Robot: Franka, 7 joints.
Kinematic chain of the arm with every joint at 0, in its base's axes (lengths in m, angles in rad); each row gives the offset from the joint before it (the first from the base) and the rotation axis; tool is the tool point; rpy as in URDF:
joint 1: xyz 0 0 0.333 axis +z
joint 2: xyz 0 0 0 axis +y
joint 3: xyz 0 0 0.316 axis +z
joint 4: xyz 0.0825 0 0 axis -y
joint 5: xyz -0.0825 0 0.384 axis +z
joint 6: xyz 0 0 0 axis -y
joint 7: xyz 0.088 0 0 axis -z
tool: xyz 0 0 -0.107 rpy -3.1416 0 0
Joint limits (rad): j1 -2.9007..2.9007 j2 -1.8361..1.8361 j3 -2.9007..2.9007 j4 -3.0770..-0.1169 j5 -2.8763..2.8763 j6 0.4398..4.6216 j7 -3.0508..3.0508
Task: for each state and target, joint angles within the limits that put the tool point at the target. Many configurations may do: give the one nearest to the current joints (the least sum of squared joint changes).
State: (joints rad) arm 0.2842 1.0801 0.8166 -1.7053 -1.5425 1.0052 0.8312
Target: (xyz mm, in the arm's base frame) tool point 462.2 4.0 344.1
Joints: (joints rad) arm -0.1382 0.3890 0.4684 -2.1057 -1.3250 0.5919 0.8312
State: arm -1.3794 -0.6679 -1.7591 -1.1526 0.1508 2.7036 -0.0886
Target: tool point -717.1 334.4 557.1
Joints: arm -1.0505 -1.0102 -1.8852 -1.0721 0.1557 2.7113 -0.0886
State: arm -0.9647 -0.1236 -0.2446 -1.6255 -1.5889 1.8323 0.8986
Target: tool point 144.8 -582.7 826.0
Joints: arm -0.9911 0.1213 -0.2577 -1.2545 -1.6679 1.9764 0.8986
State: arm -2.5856 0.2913 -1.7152 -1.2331 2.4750 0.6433 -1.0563
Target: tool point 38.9 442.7 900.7
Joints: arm -2.8002 -0.1611 -1.9799 -1.3532 2.5521 0.8257 -1.0563
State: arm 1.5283 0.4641 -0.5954 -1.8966 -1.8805 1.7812 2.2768
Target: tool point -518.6 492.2 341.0
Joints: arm 2.3751 0.5719 0.1111 -1.6291 -1.9579 1.9574 2.2768
